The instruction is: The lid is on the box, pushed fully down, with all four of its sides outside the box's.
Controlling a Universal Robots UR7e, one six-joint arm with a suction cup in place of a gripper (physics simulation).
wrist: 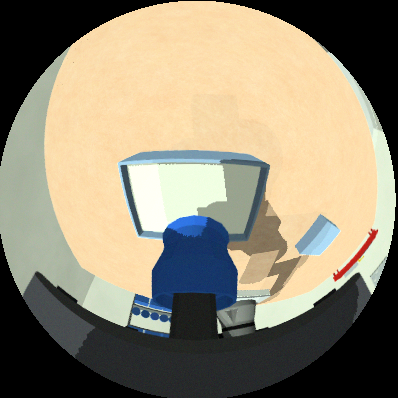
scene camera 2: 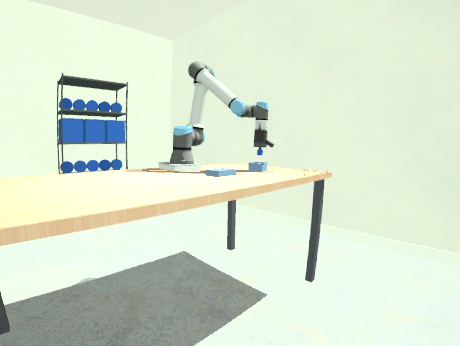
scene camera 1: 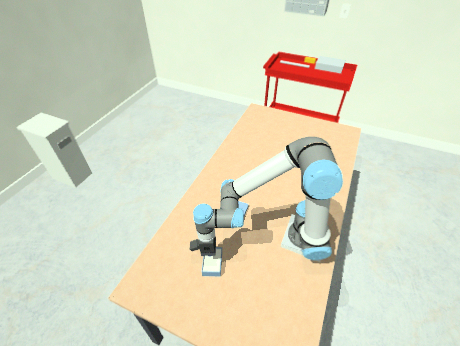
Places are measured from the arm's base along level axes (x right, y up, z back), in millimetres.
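Where they show: hand, tool point: (wrist: 195,242) (scene camera 2: 259,155); arm's base, link origin: (wrist: 234,305) (scene camera 2: 181,163).
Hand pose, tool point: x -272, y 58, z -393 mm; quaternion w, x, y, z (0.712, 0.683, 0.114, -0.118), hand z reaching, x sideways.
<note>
Things, the pixels of their top centre, and the offset from my tool point. Level surfaces: height alone.
- box, top centre: (wrist: 191,208) (scene camera 1: 212,258) (scene camera 2: 258,162) dy -46, dx -2, dz +10 mm
- lid, top centre: (wrist: 323,241) (scene camera 2: 221,169) (scene camera 1: 236,210) dy -67, dx +318, dz +28 mm
- wooden table, surface height: dy -94 mm
The box (scene camera 1: 212,273) (scene camera 2: 258,168) (wrist: 195,156) stands upright on the table, open at the top, with blue walls and a pale inside. The lid (scene camera 1: 243,208) (scene camera 2: 220,172) (wrist: 318,235) is a flatter light-blue piece lying on the table apart from the box; in scene camera 1 the arm hides part of it. My gripper, a blue suction cup (scene camera 2: 259,152) (wrist: 196,228), points down above the box with a gap between them and holds nothing. The cup covers part of the box's near rim in the wrist view.
The wooden table (scene camera 1: 175,300) (scene camera 2: 125,200) carries the arm's base plate (scene camera 1: 289,242) (scene camera 2: 165,165). The arm reaches over the table beside the lid. A red cart (scene camera 1: 310,78) stands behind the table's far end. A shelf rack (scene camera 2: 127,130) stands by the wall, and a pale cabinet (scene camera 1: 47,145) on the floor.
</note>
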